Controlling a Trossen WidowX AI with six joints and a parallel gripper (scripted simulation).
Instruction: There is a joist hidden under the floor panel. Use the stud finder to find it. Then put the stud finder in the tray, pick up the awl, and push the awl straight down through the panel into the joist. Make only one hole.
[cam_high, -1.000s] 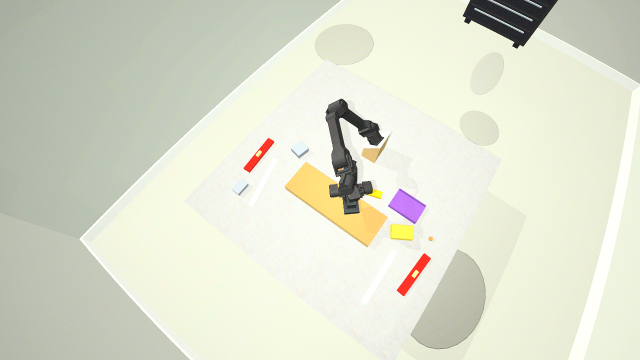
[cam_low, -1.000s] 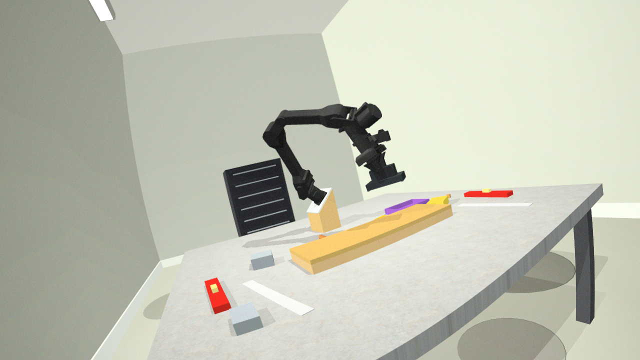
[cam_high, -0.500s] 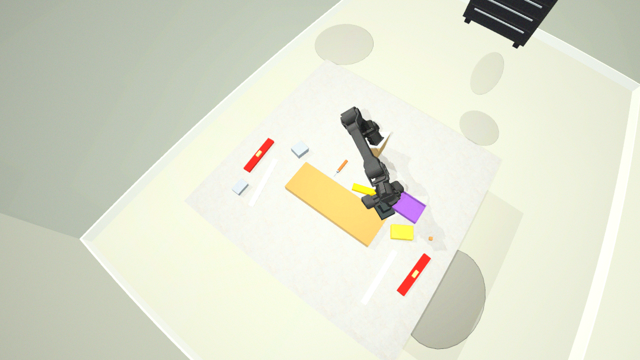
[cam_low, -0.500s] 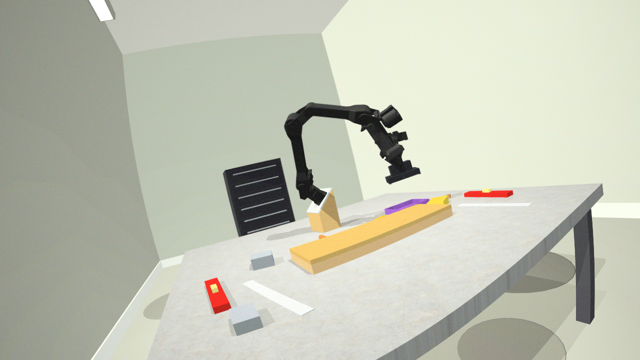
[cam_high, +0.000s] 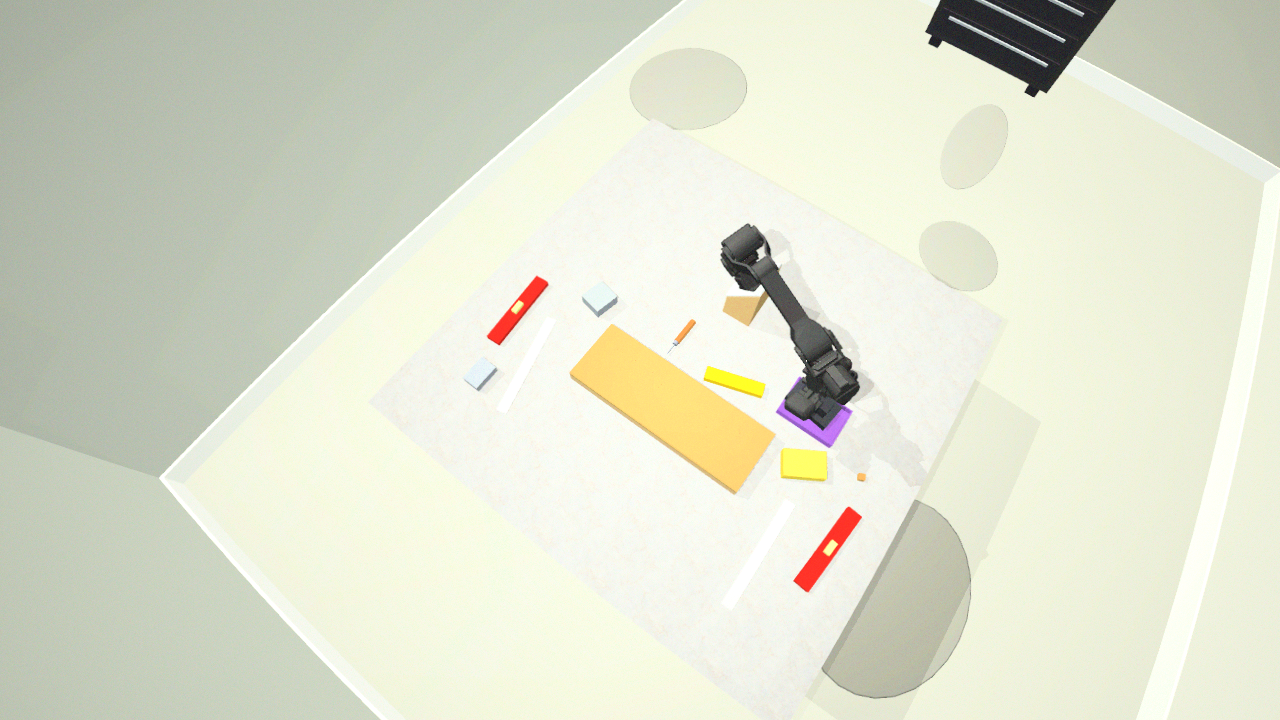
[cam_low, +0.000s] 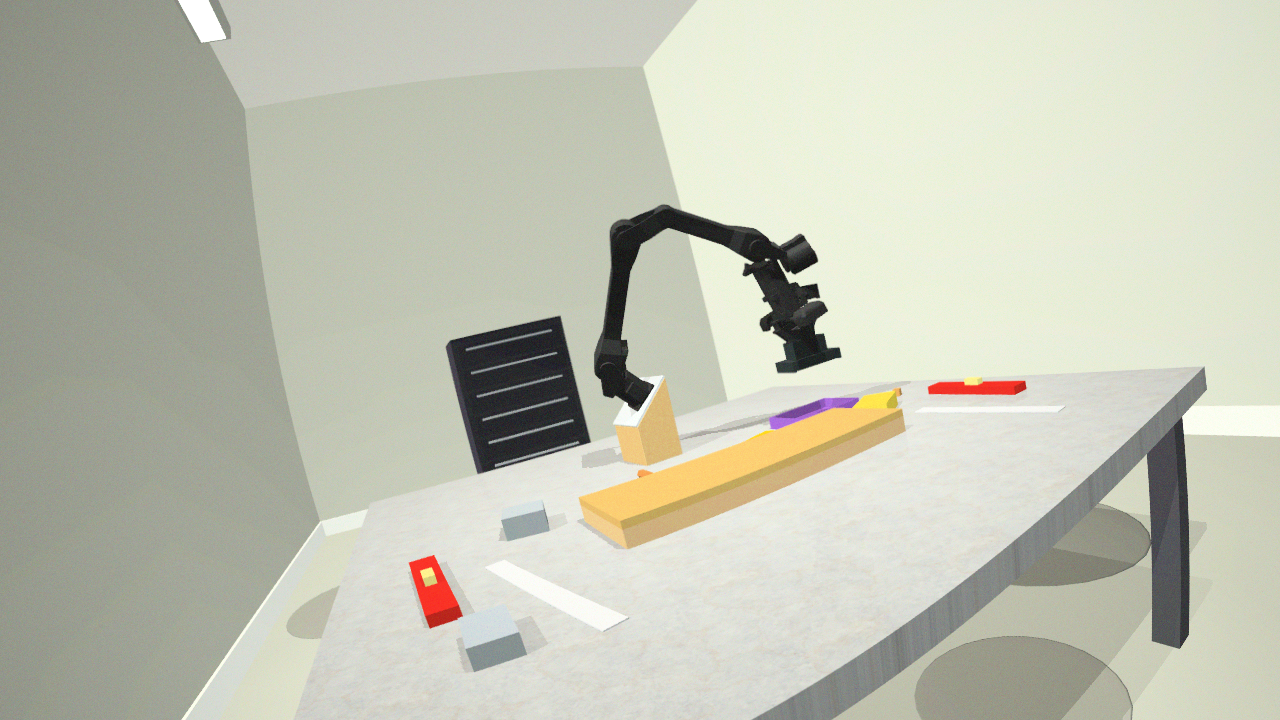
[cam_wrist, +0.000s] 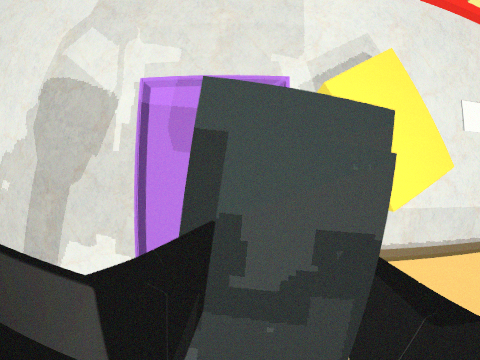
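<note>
My gripper tip is 13 cm above the purple tray, 4 cm past it and 1 cm to the right of it. Round my gripper tip: yellow bar (20 cm to the right, 14 cm below, 4 cm ahead); then stud finder (2 cm to the right, 2 cm above); then yellow block (13 cm below, 9 cm ahead, 7 cm to the left).
</note>
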